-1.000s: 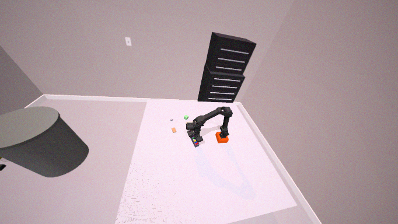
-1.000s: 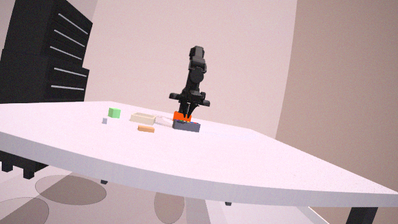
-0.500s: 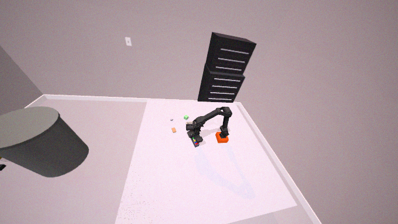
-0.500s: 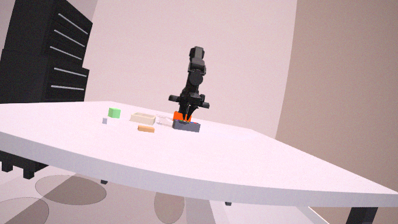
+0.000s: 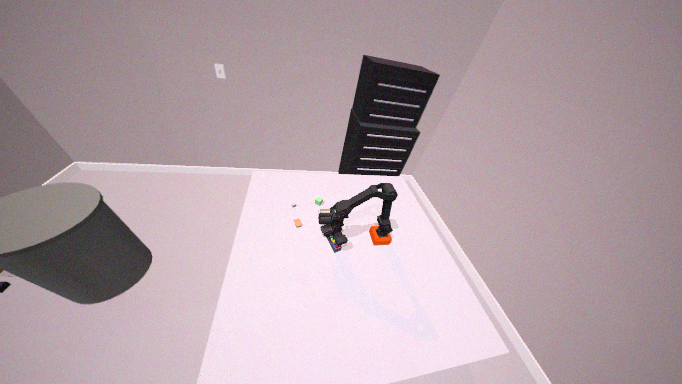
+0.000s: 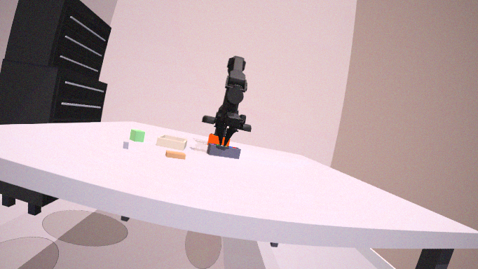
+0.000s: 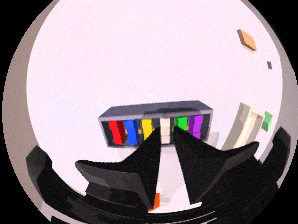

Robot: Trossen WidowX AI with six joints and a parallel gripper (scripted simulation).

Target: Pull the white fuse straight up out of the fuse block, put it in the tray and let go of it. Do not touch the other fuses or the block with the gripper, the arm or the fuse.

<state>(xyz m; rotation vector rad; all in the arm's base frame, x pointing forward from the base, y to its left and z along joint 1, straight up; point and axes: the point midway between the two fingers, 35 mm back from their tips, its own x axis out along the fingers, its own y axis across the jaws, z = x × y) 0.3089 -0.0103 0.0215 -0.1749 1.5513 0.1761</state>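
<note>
Now: gripper tip 20 mm above the white fuse. Also, from my gripper tip: orange block (190 mm ahead, 160 mm to the right, 30 mm below); then green cube (320 mm to the right, 30 mm ahead, 20 mm below); then beige tray (190 mm to the right, 40 mm below, 20 mm behind).
</note>
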